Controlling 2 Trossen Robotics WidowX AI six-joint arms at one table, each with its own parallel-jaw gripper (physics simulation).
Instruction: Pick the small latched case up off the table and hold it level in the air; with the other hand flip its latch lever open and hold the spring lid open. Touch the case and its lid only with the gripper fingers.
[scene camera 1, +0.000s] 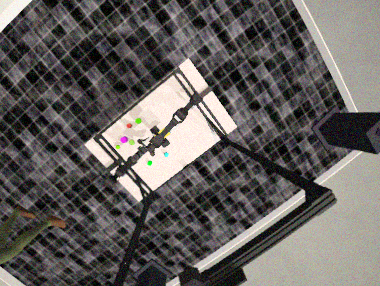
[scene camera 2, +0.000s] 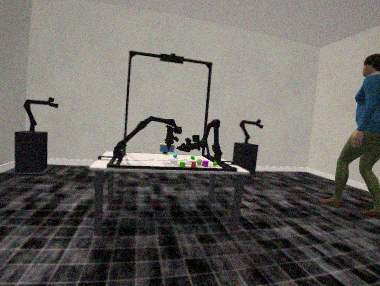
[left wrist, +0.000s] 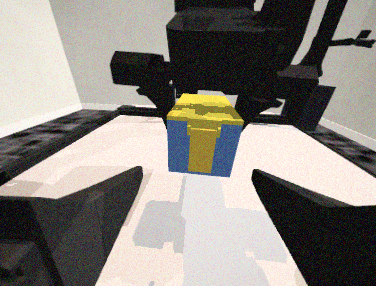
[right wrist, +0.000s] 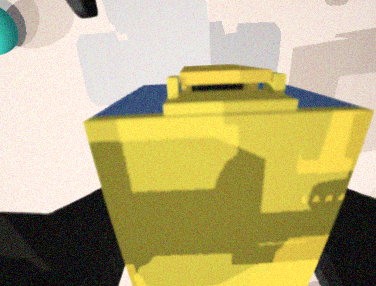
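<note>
The small case has a blue body and a yellow lid. It hangs above the table, roughly level, and its lid looks closed. The yellow latch lever lies against the front face in the left wrist view. My right gripper is shut on the case, with one finger on each side. My left gripper is open and empty, a short way in front of the latch face, with its fingertips apart from the case. In scene camera 1 the arms mostly hide the case.
Loose pieces lie on the white table: a magenta one, a red one, a cyan one and several green ones. A black frame stands over the table.
</note>
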